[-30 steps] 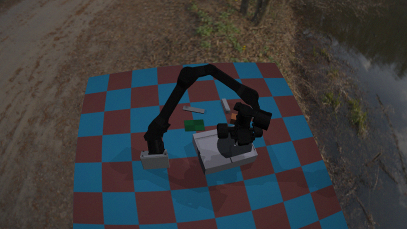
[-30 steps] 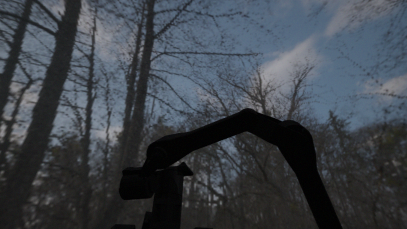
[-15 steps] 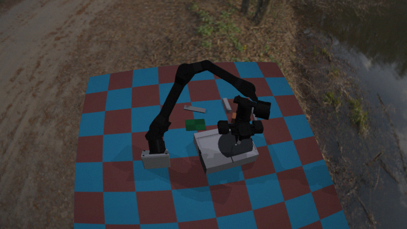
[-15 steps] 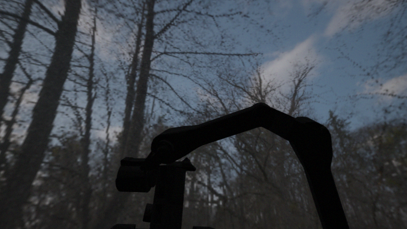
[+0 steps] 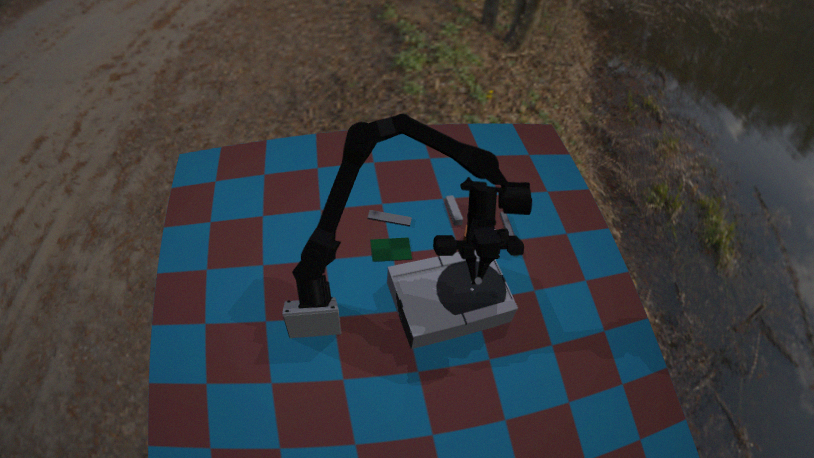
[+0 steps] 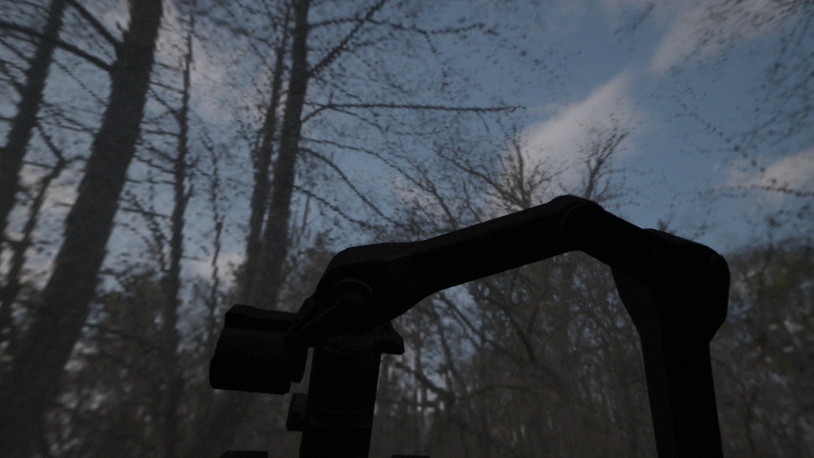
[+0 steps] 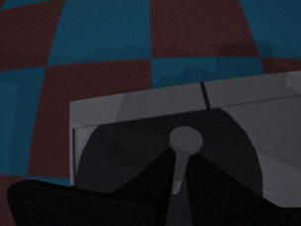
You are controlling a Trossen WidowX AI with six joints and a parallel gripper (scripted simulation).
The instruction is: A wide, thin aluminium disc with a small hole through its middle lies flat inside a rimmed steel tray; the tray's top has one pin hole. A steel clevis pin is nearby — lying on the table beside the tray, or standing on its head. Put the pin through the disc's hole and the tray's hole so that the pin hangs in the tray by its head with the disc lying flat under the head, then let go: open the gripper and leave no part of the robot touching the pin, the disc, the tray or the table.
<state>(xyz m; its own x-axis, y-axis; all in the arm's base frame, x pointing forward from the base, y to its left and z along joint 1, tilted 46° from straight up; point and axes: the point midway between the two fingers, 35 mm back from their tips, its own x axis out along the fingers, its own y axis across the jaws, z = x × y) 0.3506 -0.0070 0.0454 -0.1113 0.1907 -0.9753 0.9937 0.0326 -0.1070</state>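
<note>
My gripper tip is now 50 mm above the dark round disc and 20 mm to the right of it. Also, from my gripper tip: steel tray: 60 mm below, 40 mm behind, 20 mm to the left; then flat green piece: 180 mm to the left, 160 mm behind, 100 mm below; then steel clevis pin: 10 mm to the left.
</note>
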